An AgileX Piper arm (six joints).
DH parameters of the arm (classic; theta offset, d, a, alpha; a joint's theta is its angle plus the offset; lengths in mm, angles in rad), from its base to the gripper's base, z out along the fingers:
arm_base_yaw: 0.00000 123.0 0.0 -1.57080
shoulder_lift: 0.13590 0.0 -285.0 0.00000
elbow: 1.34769 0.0 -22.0 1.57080
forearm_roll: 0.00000 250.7 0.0 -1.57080
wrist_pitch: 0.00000 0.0 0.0 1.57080
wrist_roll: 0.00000 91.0 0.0 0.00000
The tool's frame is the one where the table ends.
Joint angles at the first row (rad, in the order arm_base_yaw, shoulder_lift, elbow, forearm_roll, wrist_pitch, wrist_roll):
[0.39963 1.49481 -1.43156 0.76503 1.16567 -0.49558]
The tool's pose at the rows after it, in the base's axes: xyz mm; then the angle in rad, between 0 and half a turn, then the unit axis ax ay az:
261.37 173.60 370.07 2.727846 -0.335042 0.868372 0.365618
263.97 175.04 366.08 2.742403 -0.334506 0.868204 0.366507
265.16 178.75 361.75 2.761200 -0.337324 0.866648 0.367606
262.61 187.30 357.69 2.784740 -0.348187 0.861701 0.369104
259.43 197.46 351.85 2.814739 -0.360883 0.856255 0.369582
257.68 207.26 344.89 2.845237 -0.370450 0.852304 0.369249
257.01 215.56 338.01 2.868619 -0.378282 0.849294 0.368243
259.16 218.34 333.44 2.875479 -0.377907 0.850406 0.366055
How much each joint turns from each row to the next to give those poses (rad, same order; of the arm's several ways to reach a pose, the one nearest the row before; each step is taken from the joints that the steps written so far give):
[0.00001 0.01666 0.00361 0.00410 0.00225 -0.00473]
[-0.00001 0.01331 -0.00002 0.00381 0.00368 -0.00357]
[0.00862 0.01402 0.00002 0.00255 0.00381 -0.00268]
[0.02783 0.01272 -0.00003 0.00000 0.00233 -0.00175]
[0.03320 0.01639 0.00163 -0.00184 0.00204 -0.00215]
[0.02978 0.02117 -0.00003 -0.00221 0.00003 0.00000]
[0.02365 0.02087 0.00002 -0.00164 -0.00361 -0.00334]
[0.00509 0.01363 0.00002 -0.00285 -0.00778 -0.00070]

